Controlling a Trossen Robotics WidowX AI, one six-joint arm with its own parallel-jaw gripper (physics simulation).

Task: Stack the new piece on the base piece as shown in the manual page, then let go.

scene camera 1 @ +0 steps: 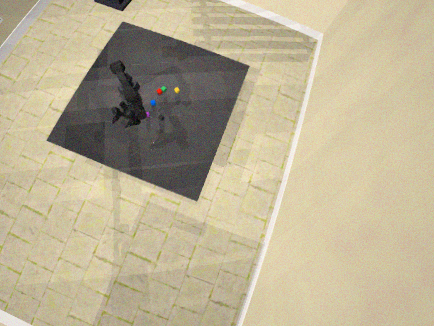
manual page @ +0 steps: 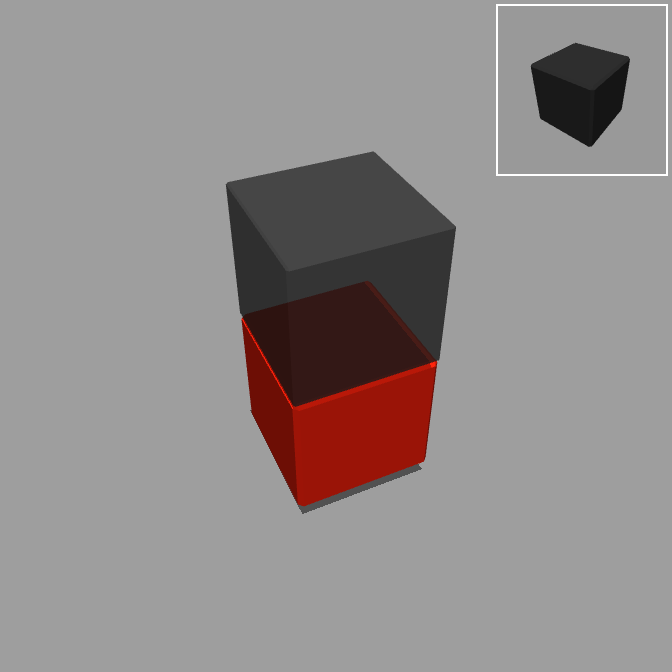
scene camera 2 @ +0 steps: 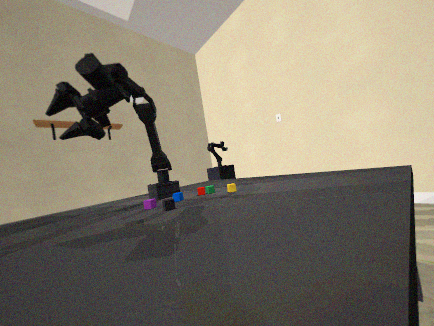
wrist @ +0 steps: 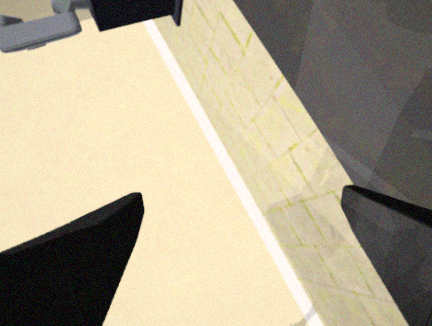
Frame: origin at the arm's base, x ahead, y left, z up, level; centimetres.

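Seen in the pictures: gripper, fingertip midpoint: [scene camera 1: 118, 125] [scene camera 2: 53, 126] [wrist: 241, 198]; arm's base, link origin: [scene camera 2: 164, 182].
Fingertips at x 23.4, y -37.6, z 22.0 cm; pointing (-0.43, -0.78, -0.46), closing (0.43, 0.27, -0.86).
Note:
Pixels of each thing's top centre, then the offset from my fingertips to it. Level surfaces: height alone.
- red cube, top centre: [scene camera 2: 200, 187] [scene camera 1: 159, 90] dx -1.2, dy +45.6, dz -26.3 cm
- green cube, top centre: [scene camera 2: 209, 186] [scene camera 1: 163, 88] dx +0.9, dy +49.2, dz -26.3 cm
- dark mat, surface height: dz -29.4 cm
Small cubes lie apart on the dark mat: purple [scene camera 1: 147, 114] [scene camera 2: 150, 204], blue [scene camera 1: 153, 103] [scene camera 2: 178, 197], yellow [scene camera 1: 176, 90] [scene camera 2: 231, 188] and black [scene camera 1: 161, 118] [scene camera 2: 169, 204]. A red cube [scene camera 1: 159, 91] [scene camera 2: 201, 191] and a green cube [scene camera 1: 164, 89] [scene camera 2: 210, 189] lie close side by side; I cannot tell if they touch. Which cube is the base piece is not shown. My gripper [scene camera 1: 121, 121] [scene camera 2: 54, 126] [wrist: 241, 198] is open and empty, high above the mat. In scene camera 1 it appears left of the purple cube, which the arm partly borders. No cubes show in the wrist view.
The dark mat [scene camera 1: 200, 165] [scene camera 2: 300, 240] has a raised edge above the tiled floor [scene camera 1: 165, 240]. A second small arm [scene camera 2: 218, 152] stands on a dark block [scene camera 2: 221, 172] at the back. A brown shelf [scene camera 2: 45, 123] is on the wall behind my gripper.

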